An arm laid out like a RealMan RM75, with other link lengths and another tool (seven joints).
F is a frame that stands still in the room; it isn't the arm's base.
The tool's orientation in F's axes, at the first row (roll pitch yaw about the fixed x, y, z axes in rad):
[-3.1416, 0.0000, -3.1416]
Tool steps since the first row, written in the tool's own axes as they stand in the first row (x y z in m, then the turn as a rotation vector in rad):
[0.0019, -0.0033, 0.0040, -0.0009, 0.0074, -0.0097]
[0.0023, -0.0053, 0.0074, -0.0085, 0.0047, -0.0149]
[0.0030, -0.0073, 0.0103, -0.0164, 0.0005, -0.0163]
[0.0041, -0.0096, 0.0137, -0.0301, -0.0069, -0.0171]
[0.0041, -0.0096, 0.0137, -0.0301, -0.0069, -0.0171]
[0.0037, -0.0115, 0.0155, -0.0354, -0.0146, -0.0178]
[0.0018, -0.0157, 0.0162, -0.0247, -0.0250, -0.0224]
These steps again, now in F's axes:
[-0.0019, -0.0033, -0.0040, 0.0009, 0.0074, 0.0097]
[-0.0023, -0.0053, -0.0074, 0.0085, 0.0047, 0.0149]
[-0.0030, -0.0073, -0.0103, 0.0164, 0.0005, 0.0163]
[-0.0041, -0.0096, -0.0137, 0.0301, -0.0069, 0.0171]
[-0.0041, -0.0096, -0.0137, 0.0301, -0.0069, 0.0171]
[-0.0037, -0.0115, -0.0155, 0.0354, -0.0146, 0.0178]
[-0.0018, -0.0157, -0.0162, 0.0247, -0.0250, 0.0224]

